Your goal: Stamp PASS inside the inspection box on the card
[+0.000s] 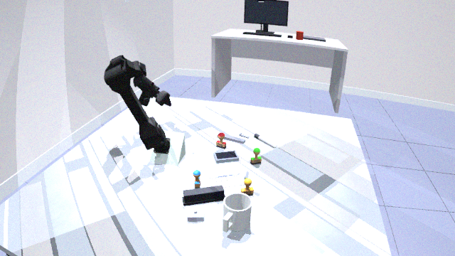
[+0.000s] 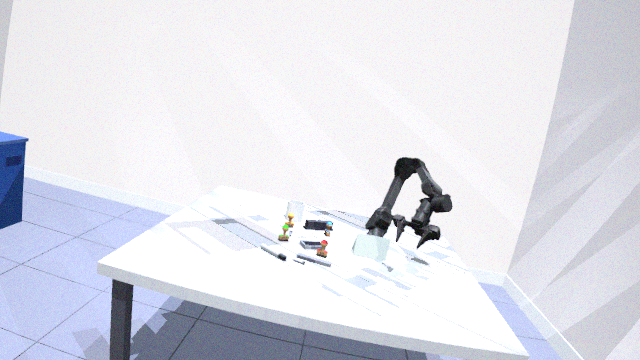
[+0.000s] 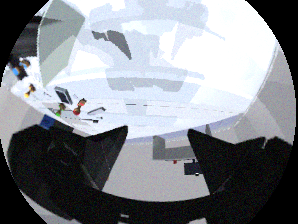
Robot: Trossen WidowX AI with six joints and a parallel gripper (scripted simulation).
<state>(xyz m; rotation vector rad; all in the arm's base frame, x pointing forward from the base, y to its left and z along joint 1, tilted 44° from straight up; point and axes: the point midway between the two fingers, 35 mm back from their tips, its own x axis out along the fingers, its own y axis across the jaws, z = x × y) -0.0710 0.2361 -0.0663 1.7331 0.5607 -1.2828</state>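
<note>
The green-knobbed PASS stamp lies 44 cm ahead of my gripper tip, 21 cm to the right of it and 12 cm below it. Round my gripper tip: red-knobbed stamp (28 cm ahead, 11 cm to the right, 12 cm below); then grey bar (31 cm ahead, 4 cm to the right, 13 cm below); then ink pad (32 cm ahead, 20 cm to the right, 13 cm below).
</note>
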